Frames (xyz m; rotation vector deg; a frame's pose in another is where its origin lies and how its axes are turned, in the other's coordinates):
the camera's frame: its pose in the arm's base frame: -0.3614 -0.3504 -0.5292 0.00 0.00 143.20
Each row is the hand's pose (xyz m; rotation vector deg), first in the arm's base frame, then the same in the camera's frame.
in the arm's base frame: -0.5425 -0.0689 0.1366 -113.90 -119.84 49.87
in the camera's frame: 0.3136 -0.1169 0.6658 -131.97 61.94 4.65
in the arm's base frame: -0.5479 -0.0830 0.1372 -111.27 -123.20 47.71
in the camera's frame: 0.3095 -0.1024 0.6664 -134.83 59.15 4.12
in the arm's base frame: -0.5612 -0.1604 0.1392 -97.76 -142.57 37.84
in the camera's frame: 0.2738 -0.0325 0.6684 -149.42 42.95 6.74
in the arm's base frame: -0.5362 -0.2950 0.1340 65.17 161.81 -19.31
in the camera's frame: 0.1732 0.0603 0.6632 -168.68 10.43 12.24
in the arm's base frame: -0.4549 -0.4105 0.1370 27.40 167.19 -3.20
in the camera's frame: 0.0389 0.1041 0.6662 175.71 28.12 -16.65
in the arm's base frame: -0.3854 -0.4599 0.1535 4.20 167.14 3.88
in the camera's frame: -0.0464 0.1021 0.6827 165.12 50.36 -17.06
